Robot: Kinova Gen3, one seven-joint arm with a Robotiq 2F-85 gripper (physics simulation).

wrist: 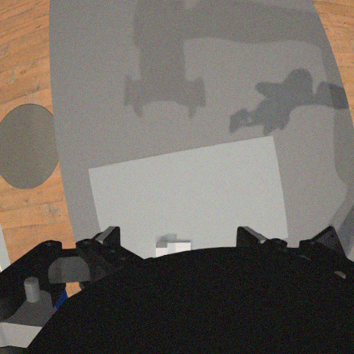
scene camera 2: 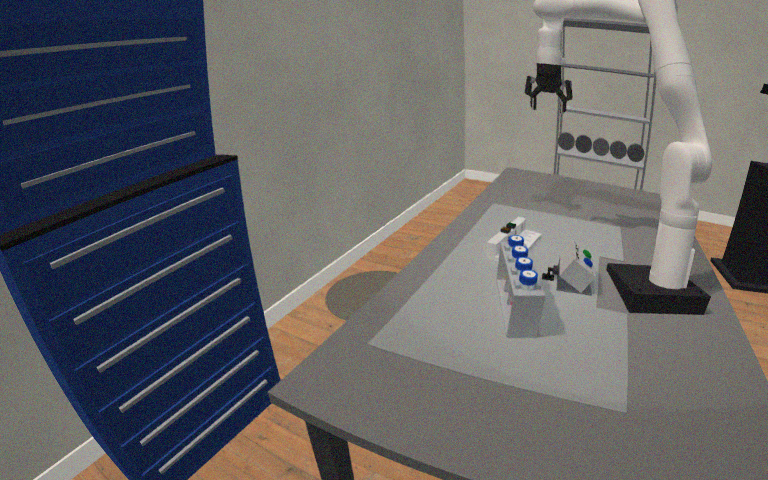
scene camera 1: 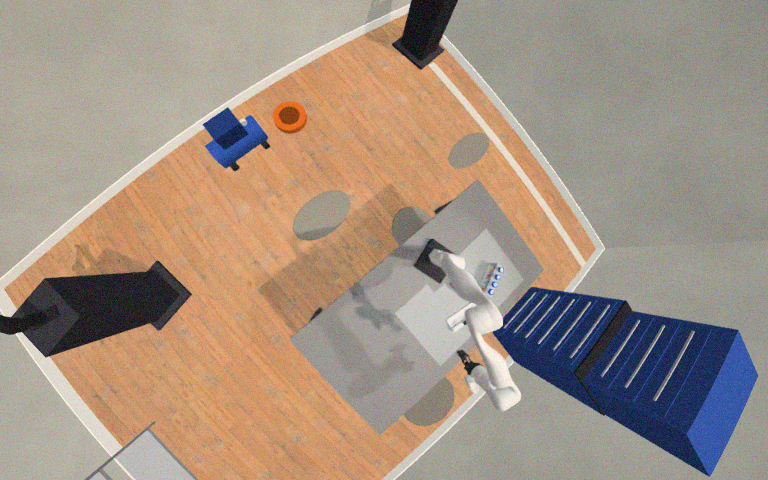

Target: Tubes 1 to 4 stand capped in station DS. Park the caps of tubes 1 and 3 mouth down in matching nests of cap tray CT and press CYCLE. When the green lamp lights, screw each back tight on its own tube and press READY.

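Where they show: gripper, fingertip midpoint: [scene camera 2: 547, 111] [scene camera 1: 461, 359]; arm's base at its link origin: [scene camera 2: 666, 282] [scene camera 1: 436, 256].
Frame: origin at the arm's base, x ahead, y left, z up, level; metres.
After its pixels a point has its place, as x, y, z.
Several blue caps with white tops [scene camera 1: 497, 276] {0.368, 0.158, 0.084} [scene camera 2: 523, 263] {0.378, 0.171, 0.086} sit in a row on the tubes in a pale grey rack [scene camera 2: 526, 314] {0.357, 0.241, 0.019}. A low white piece [scene camera 1: 458, 318] {0.383, -0.184, -0.027} [scene camera 2: 532, 236] {0.363, -0.231, -0.027} lies beyond the rack in the second scene view, beside a raised white bar with dark and green parts; part of a white piece [wrist: 180, 246] shows in the wrist view. Labels and nests are too small to read. A grey slanted box [scene camera 2: 576, 275] {0.247, 0.047, 0.011} has a green disc [scene camera 2: 587, 254] {0.218, -0.021, 0.035} and a blue disc [scene camera 2: 588, 262] {0.219, 0.020, 0.034}; whether the lamp is lit cannot be told. My gripper [scene camera 1: 461, 352] {0.334, -0.377, 0.324} [scene camera 2: 548, 107] {0.334, -0.377, 0.324} [wrist: 178, 240] is open and empty, high above these things.
A small black object [scene camera 2: 548, 273] {0.309, -0.009, -0.023} is between the rack and the slanted box. The black arm base [scene camera 1: 431, 261] {-0.014, -0.050, 0.027} [scene camera 2: 656, 300] {0.049, 0.090, -0.003} stands on the grey table [scene camera 1: 345, 333] {-0.113, -0.721, -0.038} [scene camera 2: 566, 435] {0.263, 0.464, -0.038}. A tall blue drawer cabinet [scene camera 1: 668, 362] [scene camera 2: 141, 283] stands beside the table.
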